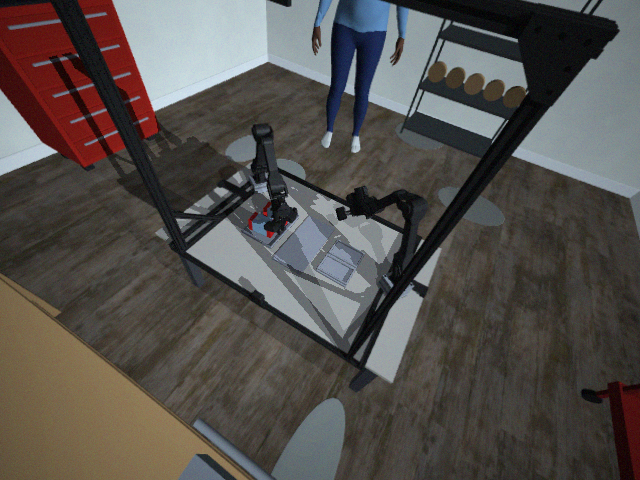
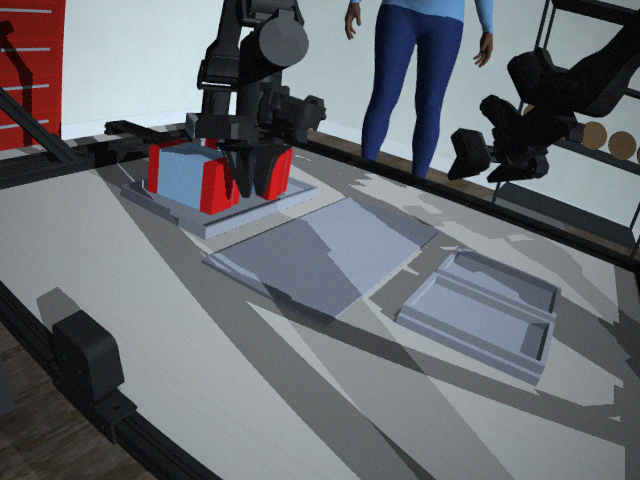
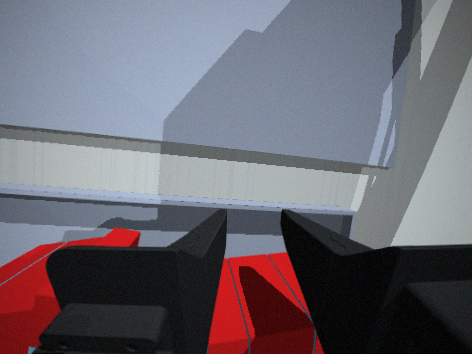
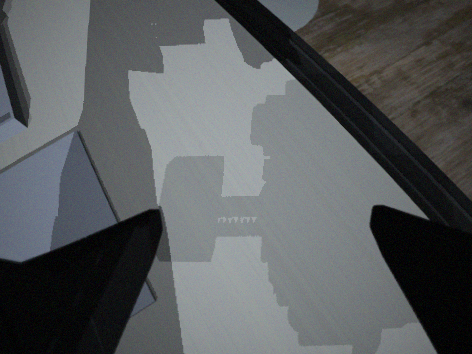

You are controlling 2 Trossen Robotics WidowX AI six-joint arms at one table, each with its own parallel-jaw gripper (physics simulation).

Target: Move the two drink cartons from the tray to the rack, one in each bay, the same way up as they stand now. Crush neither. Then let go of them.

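Places are measured from the left arm's base along level axes (x up, y back, z right), in millimetres.
Where they show: left gripper, fingertip midpoint: (image 1: 280, 232) (image 2: 253, 196) (image 3: 253, 216); right gripper, fingertip midpoint: (image 1: 345, 210) (image 2: 469, 179) (image 4: 265, 218); left arm's base, origin of the base link: (image 1: 260, 179).
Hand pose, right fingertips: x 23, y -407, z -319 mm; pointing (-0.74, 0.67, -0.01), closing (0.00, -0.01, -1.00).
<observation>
Things, the pixels of their centre, and the offset from my right fingertips. Level surfaces: height alone.
- grey tray, body centre: (image 3: 176, 316) (image 2: 224, 190) (image 1: 271, 223) dx -71, dy +115, dz +366 mm
- nearer carton, body centre: (image 2: 193, 174) (image 1: 262, 225) dx -39, dy +96, dz +419 mm
- grey two-bay rack, body centre: (image 2: 492, 302) (image 1: 341, 261) dx -69, dy -232, dz +147 mm
- flat grey mat, its level: dx -75 mm
Two drink cartons, light blue with red ends, lie in the grey tray (image 2: 223, 226) (image 1: 270, 241) at the table's back left. The nearer carton (image 2: 180, 176) (image 1: 258, 224) lies free. My left gripper (image 2: 249, 190) (image 1: 275, 226) (image 3: 253, 216) is down in the tray, its fingers partly drawn in on either side of the red end of the other carton (image 2: 282, 167) (image 3: 231, 298), which rests in the tray. My right gripper (image 2: 485, 167) (image 1: 341, 212) (image 4: 265, 218) is wide open and empty, high above bare table at the back right. The grey two-bay rack (image 2: 461, 338) (image 1: 323, 272) lies empty.
A flat grey mat (image 2: 337, 252) (image 1: 304, 243) (image 3: 270, 88) (image 4: 80, 197) lies between tray and rack. A black frame rail (image 4: 340, 95) runs along the table's back edge. A person (image 1: 356, 57) stands behind the table, and a shelf unit (image 1: 423, 81) stands by the wall.
</observation>
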